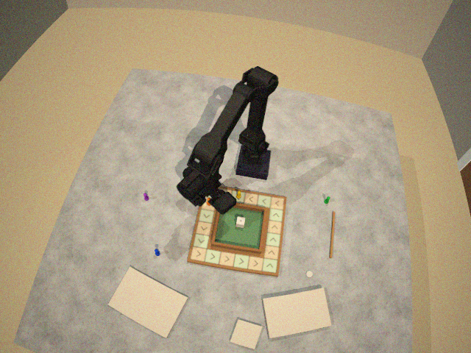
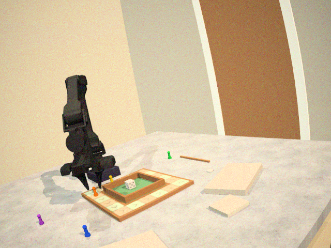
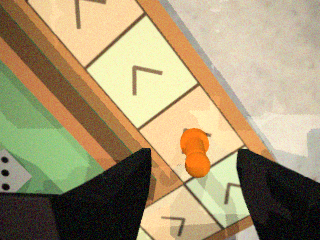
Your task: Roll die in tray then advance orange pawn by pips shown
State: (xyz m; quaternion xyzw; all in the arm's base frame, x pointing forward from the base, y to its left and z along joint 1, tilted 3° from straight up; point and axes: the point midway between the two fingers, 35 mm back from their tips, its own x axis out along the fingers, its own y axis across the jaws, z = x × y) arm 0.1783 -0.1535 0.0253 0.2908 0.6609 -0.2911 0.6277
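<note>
Now: the orange pawn 1 cm below my gripper tip. Also, from my gripper tip: white die 7 cm ahead, 10 cm to the left, 1 cm below; green tray 9 cm ahead, 10 cm to the left, 3 cm below; yellow pawn 3 cm behind, 10 cm to the left, 1 cm below.
</note>
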